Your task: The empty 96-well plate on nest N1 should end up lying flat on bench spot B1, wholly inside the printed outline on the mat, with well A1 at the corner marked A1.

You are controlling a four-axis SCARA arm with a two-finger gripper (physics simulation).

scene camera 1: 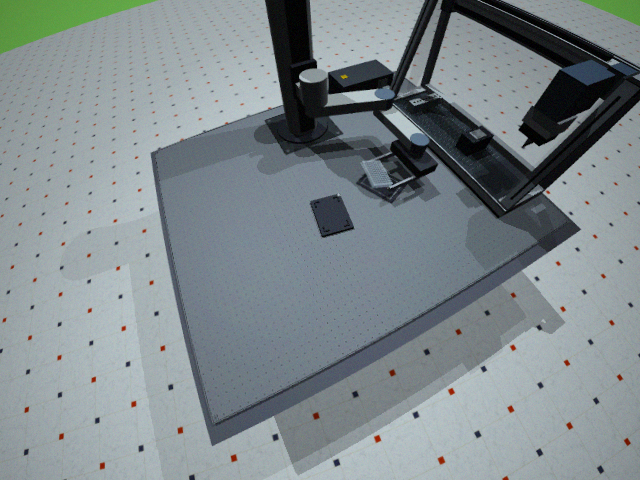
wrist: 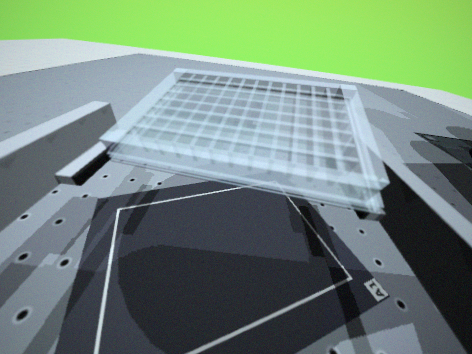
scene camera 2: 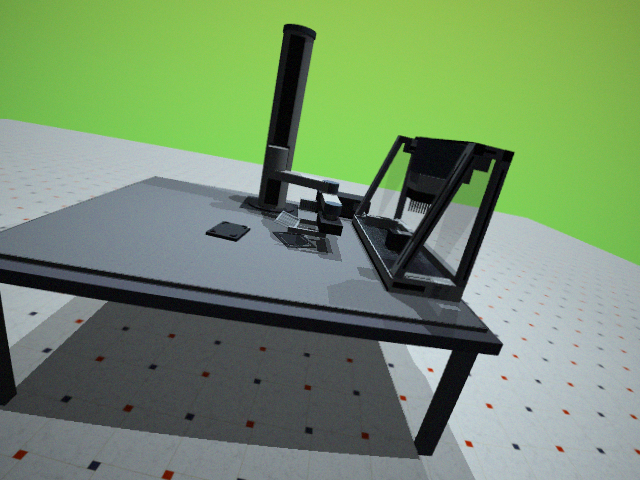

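Where they show: gripper, fingertip midpoint: (scene camera 1: 377,176) (wrist: 232,134) (scene camera 2: 288,223); arm's base, origin of the base link: (scene camera 1: 302,128) (scene camera 2: 270,208).
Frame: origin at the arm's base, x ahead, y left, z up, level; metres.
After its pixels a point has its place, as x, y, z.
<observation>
The clear 96-well plate (scene camera 1: 377,173) @[0.500, 0.099, 0.094] (scene camera 2: 286,220) @[0.512, 0.094, 0.093] (wrist: 250,125) @[0.491, 0.112, 0.088] is held off the bench between the two fingers of my gripper (scene camera 1: 381,174) @[0.500, 0.104, 0.078] (scene camera 2: 293,222) @[0.500, 0.104, 0.078] (wrist: 232,134) @[0.500, 0.104, 0.078]. The fingertips grip it near its near edge. It looks tilted, with its far edge higher. The dark mat of spot B1 (scene camera 1: 391,196) @[0.571, 0.134, 0.014] (scene camera 2: 294,240) @[0.511, 0.140, 0.015] (wrist: 215,285) @[0.498, 0.164, 0.015] lies below, turned relative to the plate. Its white printed outline (wrist: 110,265) @[0.560, 0.161, 0.015] and A1 label (wrist: 376,290) @[0.401, 0.157, 0.015], at the right corner, show in the wrist view. Nest N1 (scene camera 1: 331,215) @[0.547, -0.123, 0.025] (scene camera 2: 227,230) @[0.557, -0.123, 0.025] holds no plate. I cannot tell which plate corner is A1.
The arm's column (scene camera 1: 299,67) @[0.103, -0.021, 0.346] (scene camera 2: 289,103) @[0.077, 0.012, 0.550] stands at the back of the bench (scene camera 1: 289,289) @[0.735, -0.376, 0.013] (scene camera 2: 129,232) @[0.713, -0.421, 0.013]. A black box (scene camera 1: 361,76) @[-0.081, 0.380, 0.128] stands beside it. A framed machine (scene camera 1: 465,183) @[0.658, 0.450, 0.018] (scene camera 2: 374,260) @[0.631, 0.450, 0.031] with an overhead head and a dark deck stands right of the gripper.
</observation>
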